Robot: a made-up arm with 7 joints.
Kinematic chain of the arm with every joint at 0, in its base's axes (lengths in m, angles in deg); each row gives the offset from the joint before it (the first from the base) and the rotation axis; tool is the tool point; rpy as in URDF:
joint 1: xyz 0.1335 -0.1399 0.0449 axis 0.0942 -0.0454 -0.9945
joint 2: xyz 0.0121 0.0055 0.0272 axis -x
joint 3: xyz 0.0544 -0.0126 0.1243 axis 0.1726 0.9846 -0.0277
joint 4: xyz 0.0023 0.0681 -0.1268 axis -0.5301 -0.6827 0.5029
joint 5: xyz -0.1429 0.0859 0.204 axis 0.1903 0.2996 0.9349
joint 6: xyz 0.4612 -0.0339 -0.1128 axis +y
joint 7: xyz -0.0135 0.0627 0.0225 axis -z
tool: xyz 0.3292 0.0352 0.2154 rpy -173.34 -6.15 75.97
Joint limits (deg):
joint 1: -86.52..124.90
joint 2: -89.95..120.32
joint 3: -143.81..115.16
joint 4: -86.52..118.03
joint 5: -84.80..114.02
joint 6: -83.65..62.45
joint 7: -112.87..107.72
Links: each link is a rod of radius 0.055 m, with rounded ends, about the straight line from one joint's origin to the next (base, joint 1, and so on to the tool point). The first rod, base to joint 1, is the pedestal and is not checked.
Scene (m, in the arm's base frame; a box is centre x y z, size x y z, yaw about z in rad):
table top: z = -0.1
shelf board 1: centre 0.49 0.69 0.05 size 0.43 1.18 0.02 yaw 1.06
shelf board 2: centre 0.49 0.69 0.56 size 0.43 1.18 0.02 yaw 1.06
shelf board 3: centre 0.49 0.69 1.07 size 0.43 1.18 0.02 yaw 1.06
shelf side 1: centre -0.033 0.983 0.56 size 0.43 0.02 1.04 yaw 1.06
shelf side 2: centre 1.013 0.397 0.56 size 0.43 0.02 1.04 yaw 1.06
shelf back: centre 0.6 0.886 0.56 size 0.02 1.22 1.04 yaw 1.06
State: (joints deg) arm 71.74 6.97 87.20 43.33 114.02 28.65 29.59
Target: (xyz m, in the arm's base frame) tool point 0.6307 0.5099 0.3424
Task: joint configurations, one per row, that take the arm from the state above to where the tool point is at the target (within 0.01 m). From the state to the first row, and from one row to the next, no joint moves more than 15 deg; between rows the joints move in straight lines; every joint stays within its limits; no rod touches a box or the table.
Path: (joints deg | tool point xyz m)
1: 70.76 -2.23 87.13 44.11 109.88 21.35 40.05 | 0.6111 0.4139 0.8469
2: 69.78 -11.42 87.06 44.89 105.75 14.05 50.50 | 0.5624 0.3235 0.8486
3: 68.81 -20.62 86.98 45.66 101.61 6.75 60.96 | 0.5027 0.2214 0.8377
4: 61.81 -15.80 81.29 49.42 95.71 0.29 73.52 | 0.5474 0.2693 0.6437
5: 54.82 -10.98 75.59 53.18 89.81 -6.17 86.08 | 0.5346 0.2731 0.4727
6: 47.82 -6.15 69.90 56.93 83.91 -12.63 98.64 | 0.4816 0.2439 0.3423
7: 50.89 -2.61 70.85 55.44 86.86 -4.57 87.78 | 0.5473 0.3314 0.3458
8: 53.96 0.94 71.79 53.94 89.80 3.49 76.93 | 0.5973 0.4218 0.3438
9: 57.03 4.49 72.74 52.45 92.74 11.54 66.08 | 0.6307 0.5098 0.3424

